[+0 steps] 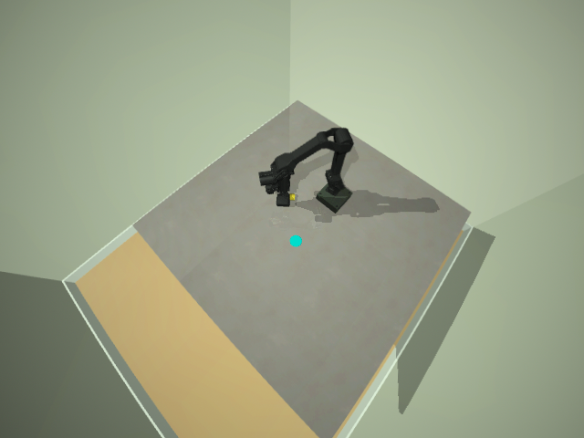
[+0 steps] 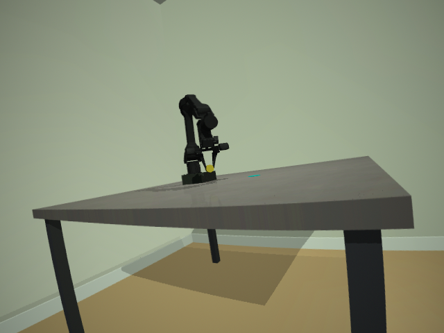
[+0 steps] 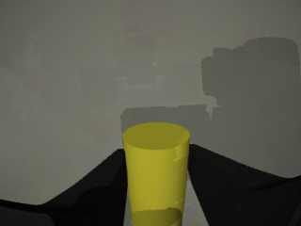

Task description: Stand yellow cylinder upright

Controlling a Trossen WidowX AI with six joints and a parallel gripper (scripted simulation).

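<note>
My gripper tip is 140 mm short of the cyan circle, 170 mm to the right of it and 70 mm above it. The rest, counted from my gripper tip: yellow tall cylinder 10 mm behind, 20 mm to the left.
</note>
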